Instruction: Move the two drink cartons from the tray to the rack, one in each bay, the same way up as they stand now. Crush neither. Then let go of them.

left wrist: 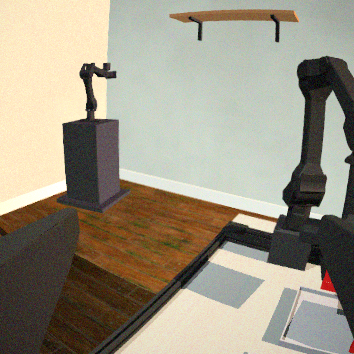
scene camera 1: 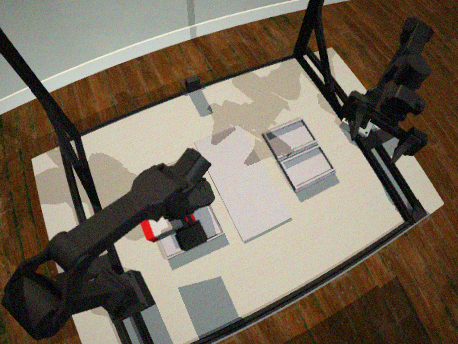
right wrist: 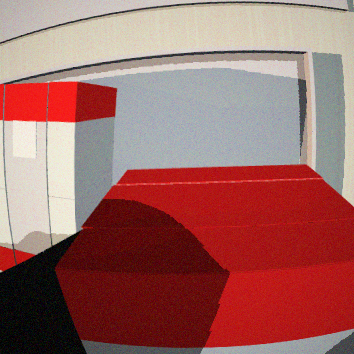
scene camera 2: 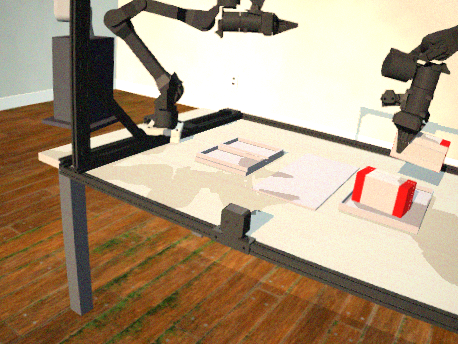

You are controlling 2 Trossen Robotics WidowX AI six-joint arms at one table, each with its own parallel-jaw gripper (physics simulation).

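Where they show: left gripper, fingertip midpoint: [left wrist: 203, 225] [scene camera 1: 372, 152] [scene camera 2: 296, 24]; right gripper, fingertip midpoint: [scene camera 1: 185, 213] [right wrist: 218, 222] [scene camera 2: 400, 150]; left arm's base at its link origin: [scene camera 2: 165, 125]; right arm's base at its link origin: [left wrist: 295, 224] [scene camera 1: 121, 296].
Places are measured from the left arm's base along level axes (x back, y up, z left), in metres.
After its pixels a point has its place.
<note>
Two drink cartons with red ends and cream bodies are in the grey tray [scene camera 1: 217, 235] @(y -0.020, x -0.589, z -0.196 m) [scene camera 2: 364, 212] @(y -0.024, x -0.489, z -0.431 m) [left wrist: 306, 295] @(y -0.030, x -0.694, z -0.285 m) at the left of the table. My right gripper [scene camera 1: 188, 225] reaches down into the tray and is shut on one carton [scene camera 1: 191, 217] @(y 0.128, x -0.609, z -0.256 m) [right wrist: 239, 242] @(y 0.120, x -0.591, z -0.276 m), which is mostly hidden under the hand. The other carton [scene camera 1: 147, 231] [scene camera 2: 380, 195] @(y 0.004, x -0.529, z -0.399 m) [right wrist: 53, 147] @(y 0.038, x -0.538, z -0.340 m) sits beside it in the tray, apart from the fingers. The two-bay rack [scene camera 1: 296, 185] @(y -0.027, x -0.333, z -0.080 m) [scene camera 2: 234, 163] @(y -0.015, x -0.210, z -0.230 m) stands empty at the right of the table. My left gripper [scene camera 1: 376, 143] @(y 0.327, x -0.350, z -0.002 m) [scene camera 2: 285, 24] [left wrist: 203, 225] @(y 0.327, x -0.350, z -0.002 m) is open and empty, held high off the right edge.
A flat white mat [scene camera 1: 248, 191] @(y -0.032, x -0.428, z -0.193 m) [scene camera 2: 309, 179] @(y -0.032, x -0.399, z -0.251 m) lies between the tray and the rack. Black frame rails run round the table, with a small black block [scene camera 1: 193, 82] @(y 0.013, x -0.220, z -0.539 m) [scene camera 2: 235, 218] @(y 0.006, x -0.212, z -0.561 m) on the far edge. The right arm's base [left wrist: 291, 246] @(y 0.024, x -0.815, z -0.278 m) stands behind the tray.
</note>
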